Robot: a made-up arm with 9 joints. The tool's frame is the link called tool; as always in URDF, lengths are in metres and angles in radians. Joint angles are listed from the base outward. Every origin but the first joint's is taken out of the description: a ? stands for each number. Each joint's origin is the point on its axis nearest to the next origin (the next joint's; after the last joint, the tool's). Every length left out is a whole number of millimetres.
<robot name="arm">
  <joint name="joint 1" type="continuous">
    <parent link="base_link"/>
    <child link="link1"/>
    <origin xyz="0 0.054 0.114" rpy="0.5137 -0.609 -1.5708"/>
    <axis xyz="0 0 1"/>
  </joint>
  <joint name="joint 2" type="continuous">
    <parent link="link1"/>
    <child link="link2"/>
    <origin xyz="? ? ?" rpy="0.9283 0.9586 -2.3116"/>
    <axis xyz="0 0 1"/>
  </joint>
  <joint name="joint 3" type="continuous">
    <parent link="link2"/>
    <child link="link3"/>
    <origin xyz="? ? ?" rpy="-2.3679 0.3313 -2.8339"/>
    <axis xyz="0 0 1"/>
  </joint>
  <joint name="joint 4" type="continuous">
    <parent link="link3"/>
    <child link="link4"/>
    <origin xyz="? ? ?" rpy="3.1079 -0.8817 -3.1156"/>
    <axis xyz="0 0 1"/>
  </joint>
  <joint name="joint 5" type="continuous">
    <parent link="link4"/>
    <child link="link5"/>
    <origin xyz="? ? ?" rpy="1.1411 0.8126 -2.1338"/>
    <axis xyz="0 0 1"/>
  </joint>
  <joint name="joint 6" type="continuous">
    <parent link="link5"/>
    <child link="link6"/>
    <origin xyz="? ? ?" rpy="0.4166 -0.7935 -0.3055"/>
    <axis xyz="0 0 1"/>
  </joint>
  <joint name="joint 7" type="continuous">
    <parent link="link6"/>
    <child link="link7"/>
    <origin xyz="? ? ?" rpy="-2.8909 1.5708 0"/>
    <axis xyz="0 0 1"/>
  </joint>
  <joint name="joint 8" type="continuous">
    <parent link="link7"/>
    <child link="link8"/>
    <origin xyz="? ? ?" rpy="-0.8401 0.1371 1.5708"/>
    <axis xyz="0 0 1"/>
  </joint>
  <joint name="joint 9" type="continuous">
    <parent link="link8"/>
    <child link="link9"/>
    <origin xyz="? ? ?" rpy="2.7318 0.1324 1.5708"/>
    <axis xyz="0 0 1"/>
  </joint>
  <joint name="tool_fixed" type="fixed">
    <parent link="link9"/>
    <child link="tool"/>
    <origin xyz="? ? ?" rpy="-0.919 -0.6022 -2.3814"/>
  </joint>
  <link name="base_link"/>
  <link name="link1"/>
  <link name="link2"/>
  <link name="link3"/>
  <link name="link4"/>
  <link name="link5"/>
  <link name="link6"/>
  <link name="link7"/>
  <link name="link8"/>
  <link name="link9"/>
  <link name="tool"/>
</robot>
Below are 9 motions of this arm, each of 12 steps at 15 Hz.
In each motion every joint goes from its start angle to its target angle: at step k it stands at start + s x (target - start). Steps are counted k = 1, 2, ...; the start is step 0. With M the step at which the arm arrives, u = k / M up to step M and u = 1 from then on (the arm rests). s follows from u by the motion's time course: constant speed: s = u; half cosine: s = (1 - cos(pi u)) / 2; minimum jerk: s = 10 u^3 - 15 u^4 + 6 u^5.
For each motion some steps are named. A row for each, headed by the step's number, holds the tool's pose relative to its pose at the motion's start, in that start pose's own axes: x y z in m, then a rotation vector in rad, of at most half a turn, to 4 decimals.
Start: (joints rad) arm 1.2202 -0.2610 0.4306 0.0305 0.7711 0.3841 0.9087 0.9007 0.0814
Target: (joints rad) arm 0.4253 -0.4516 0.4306 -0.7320 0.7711 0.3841 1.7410 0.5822 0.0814
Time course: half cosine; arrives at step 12
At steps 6, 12:
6: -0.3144 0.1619 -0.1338 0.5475 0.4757 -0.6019
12: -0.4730 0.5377 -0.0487 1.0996 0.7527 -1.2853

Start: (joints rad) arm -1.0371 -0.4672 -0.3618 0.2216 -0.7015 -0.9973 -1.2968 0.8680 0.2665
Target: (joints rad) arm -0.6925 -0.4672 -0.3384 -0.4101 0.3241 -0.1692 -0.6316 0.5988 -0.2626
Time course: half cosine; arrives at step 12
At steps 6, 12:
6: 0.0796 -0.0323 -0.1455 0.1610 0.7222 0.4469
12: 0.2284 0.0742 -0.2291 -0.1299 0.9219 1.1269

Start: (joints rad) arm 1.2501 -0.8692 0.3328 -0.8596 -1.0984 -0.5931 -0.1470 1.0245 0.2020
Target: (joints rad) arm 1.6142 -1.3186 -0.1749 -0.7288 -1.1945 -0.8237 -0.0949 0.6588 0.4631
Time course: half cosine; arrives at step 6
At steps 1, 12:
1: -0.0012 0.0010 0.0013 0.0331 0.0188 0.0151
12: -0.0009 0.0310 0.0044 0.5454 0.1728 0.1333

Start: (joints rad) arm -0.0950 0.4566 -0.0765 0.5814 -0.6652 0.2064 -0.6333 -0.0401 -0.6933
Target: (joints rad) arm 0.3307 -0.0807 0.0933 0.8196 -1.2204 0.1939 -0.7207 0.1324 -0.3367
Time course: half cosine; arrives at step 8
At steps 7, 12:
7: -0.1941 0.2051 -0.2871 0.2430 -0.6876 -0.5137
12: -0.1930 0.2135 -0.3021 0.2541 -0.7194 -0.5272

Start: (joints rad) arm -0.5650 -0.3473 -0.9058 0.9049 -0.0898 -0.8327 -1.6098 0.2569 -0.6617
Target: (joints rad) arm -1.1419 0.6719 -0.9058 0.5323 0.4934 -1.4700 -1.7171 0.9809 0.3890
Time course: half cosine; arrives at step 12
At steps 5, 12:
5: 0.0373 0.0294 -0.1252 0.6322 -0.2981 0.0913
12: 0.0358 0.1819 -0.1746 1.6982 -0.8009 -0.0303

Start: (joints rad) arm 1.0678 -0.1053 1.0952 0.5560 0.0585 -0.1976 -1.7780 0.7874 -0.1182
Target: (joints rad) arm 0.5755 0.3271 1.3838 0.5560 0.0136 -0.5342 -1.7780 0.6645 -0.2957
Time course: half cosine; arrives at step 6
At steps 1, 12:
1: -0.0094 -0.0006 0.0005 -0.0120 0.0075 -0.0583
12: -0.1266 0.0502 0.0190 -0.2369 0.0615 -0.8758

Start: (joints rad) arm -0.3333 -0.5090 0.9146 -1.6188 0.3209 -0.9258 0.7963 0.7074 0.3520
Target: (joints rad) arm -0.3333 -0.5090 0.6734 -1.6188 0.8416 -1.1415 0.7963 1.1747 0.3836
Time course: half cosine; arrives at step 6
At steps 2, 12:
2: -0.0070 0.0327 0.0415 -0.1708 0.1242 -0.0595
12: 0.0018 0.1467 0.1289 -0.7078 0.4877 -0.1902

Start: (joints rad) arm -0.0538 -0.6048 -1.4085 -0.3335 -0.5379 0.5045 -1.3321 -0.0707 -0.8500
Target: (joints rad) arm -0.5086 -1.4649 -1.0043 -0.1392 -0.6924 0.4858 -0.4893 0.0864 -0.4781
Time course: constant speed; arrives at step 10
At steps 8, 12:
8: -0.1917 0.6697 0.1651 0.3538 0.5350 -1.6148
12: -0.0424 0.8354 0.2204 0.3821 0.5960 -2.0392

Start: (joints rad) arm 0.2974 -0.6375 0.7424 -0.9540 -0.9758 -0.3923 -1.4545 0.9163 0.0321
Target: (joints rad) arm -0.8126 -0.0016 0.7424 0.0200 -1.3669 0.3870 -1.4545 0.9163 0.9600
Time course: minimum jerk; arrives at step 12
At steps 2, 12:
2: 0.0182 0.0021 0.0226 -0.0432 -0.0025 0.0651
12: 0.0327 0.6898 0.2375 -1.3118 0.3888 0.9561

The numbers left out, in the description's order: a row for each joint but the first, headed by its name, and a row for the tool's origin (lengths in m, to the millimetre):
joint 2: -0.141 0.077 0
joint 3: -0.094 0.099 0
joint 4: -0.166 0.016 0
joint 5: -0.133 0.192 0
joint 6: 0.14 -0.038 0
joint 7: 0.051 -0.111 0
joint 8: 0.089 0.245 0
joint 9: 0.092 0.043 0
tool: 0.02 0.037 0

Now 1 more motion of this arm.
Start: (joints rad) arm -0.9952 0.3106 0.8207 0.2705 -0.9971 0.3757 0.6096 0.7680 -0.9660
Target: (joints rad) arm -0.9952 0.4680 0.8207 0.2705 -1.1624 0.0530 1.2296 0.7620 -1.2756
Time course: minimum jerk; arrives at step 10
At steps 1, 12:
1: -0.0006 0.0001 -0.0017 -0.0022 0.0089 -0.0004
12: -0.1268 0.0018 -0.1554 -0.3669 0.9980 0.0305

